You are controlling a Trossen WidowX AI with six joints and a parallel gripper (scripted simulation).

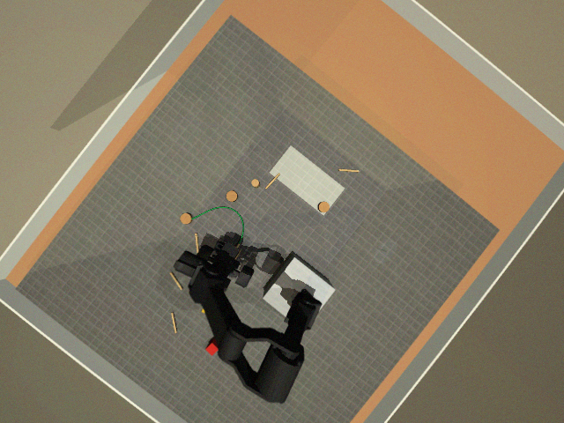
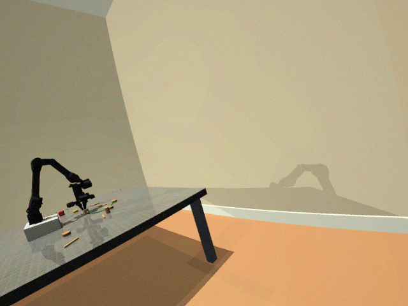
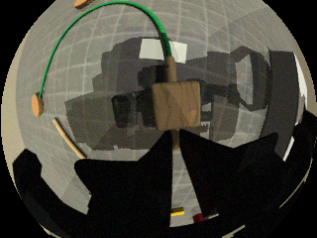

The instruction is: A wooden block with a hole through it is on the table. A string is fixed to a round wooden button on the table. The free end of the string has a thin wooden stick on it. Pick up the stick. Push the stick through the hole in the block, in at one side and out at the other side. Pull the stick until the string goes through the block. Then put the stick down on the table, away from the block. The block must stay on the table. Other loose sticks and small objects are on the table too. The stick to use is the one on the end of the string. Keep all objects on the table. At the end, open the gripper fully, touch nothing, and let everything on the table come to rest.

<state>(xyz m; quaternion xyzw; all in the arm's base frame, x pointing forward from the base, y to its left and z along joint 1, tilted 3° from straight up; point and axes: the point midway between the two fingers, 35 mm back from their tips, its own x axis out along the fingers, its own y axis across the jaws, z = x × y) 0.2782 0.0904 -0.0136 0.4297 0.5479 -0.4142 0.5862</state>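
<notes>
Right now my gripper tip is 30 mm to the left of the wooden block and 10 mm short of it. Also, from my gripper tip: yellow cube: 190 mm to the left, 70 mm behind, 10 mm below; then round button: 220 mm ahead, 10 mm to the left; then thin wooden stick: 40 mm to the right, 10 mm ahead.
</notes>
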